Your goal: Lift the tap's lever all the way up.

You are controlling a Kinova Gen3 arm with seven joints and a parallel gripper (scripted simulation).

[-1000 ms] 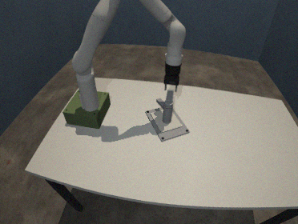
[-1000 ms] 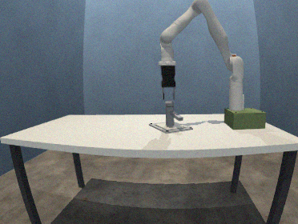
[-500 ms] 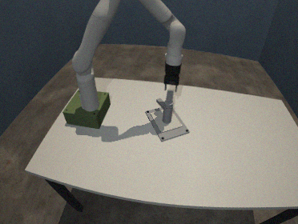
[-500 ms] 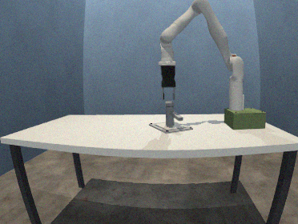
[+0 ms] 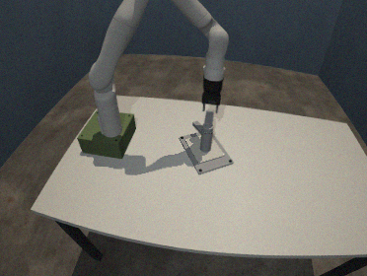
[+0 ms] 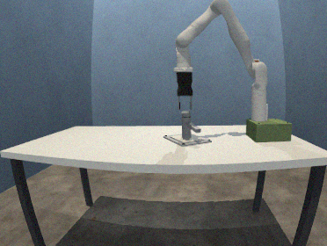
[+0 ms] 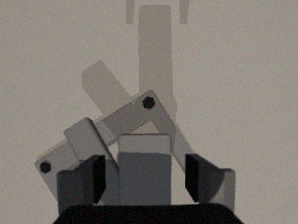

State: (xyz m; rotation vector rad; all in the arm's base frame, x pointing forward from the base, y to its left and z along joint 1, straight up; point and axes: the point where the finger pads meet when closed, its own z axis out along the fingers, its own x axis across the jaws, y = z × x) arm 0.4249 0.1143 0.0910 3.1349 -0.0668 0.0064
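Now: hand 3 cm to the left of the lever and 3 cm above it. From my hand the other things lie so: plate 18 cm below, 8 cm to the right; then grey tap 8 cm below, 5 cm to the right, 2 cm behind.
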